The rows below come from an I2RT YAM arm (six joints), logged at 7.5 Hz.
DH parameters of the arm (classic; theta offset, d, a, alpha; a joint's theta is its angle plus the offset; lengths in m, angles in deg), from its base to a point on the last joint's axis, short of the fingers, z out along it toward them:
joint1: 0 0.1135 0.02 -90
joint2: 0 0 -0.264 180
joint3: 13.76 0 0.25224 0
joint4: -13.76 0 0.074 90
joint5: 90 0 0 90
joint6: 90 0.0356 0 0
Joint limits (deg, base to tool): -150..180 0..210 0..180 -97..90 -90..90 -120..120
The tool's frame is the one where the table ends.
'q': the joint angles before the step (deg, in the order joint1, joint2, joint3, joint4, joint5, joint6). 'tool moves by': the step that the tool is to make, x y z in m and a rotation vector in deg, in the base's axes. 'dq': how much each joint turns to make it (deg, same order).
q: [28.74 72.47 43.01 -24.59 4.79 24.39]
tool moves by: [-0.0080 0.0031 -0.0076 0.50 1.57 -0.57]
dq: [1.59 -0.41 -1.73 -0.01 0.26 2.47]
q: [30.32 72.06 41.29 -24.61 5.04 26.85]
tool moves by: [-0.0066 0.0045 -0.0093 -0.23 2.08 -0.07]
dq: [1.77 0.56 -1.32 -0.20 0.29 2.03]
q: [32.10 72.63 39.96 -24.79 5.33 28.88]
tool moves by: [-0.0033 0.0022 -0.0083 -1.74 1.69 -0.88]
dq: [1.10 1.17 -0.63 -0.71 1.50 1.41]
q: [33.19 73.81 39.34 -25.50 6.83 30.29]
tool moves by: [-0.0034 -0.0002 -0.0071 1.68 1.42 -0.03]
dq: [0.14 0.06 -1.57 1.24 -1.81 1.24]
